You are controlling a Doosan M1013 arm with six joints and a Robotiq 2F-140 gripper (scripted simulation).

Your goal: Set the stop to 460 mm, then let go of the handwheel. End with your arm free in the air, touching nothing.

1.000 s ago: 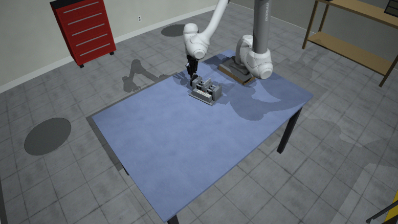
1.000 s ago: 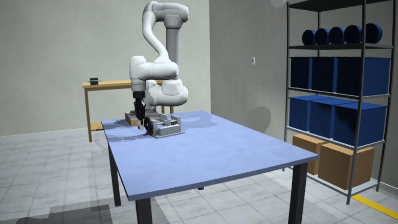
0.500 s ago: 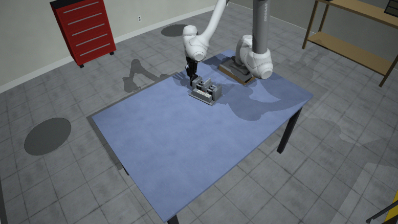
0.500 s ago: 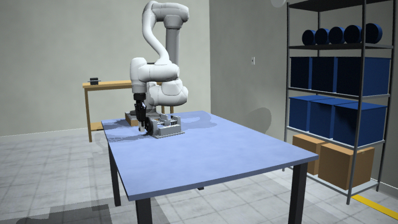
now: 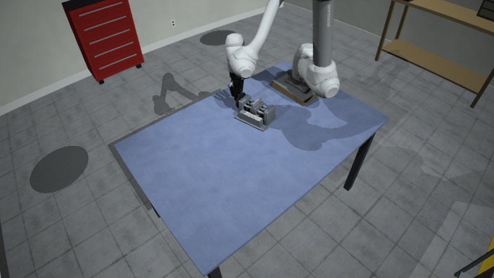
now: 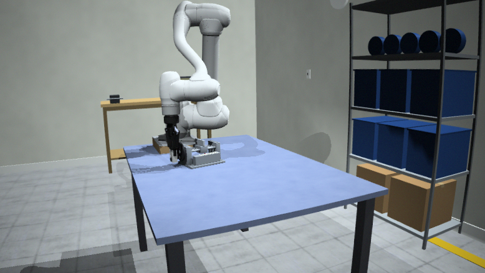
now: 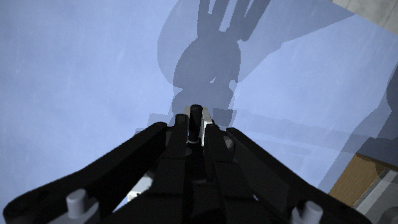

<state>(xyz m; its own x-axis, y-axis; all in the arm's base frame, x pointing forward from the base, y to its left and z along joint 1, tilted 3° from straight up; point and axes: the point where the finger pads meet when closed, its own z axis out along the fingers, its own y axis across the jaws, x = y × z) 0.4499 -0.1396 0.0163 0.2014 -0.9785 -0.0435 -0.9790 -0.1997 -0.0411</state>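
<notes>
My hand is 1 cm past the grey stop block, 15 cm to the right of it and 3 cm below it. From my hand the other things lie so: black handwheel (2 cm to the left, 1 cm below).
</notes>
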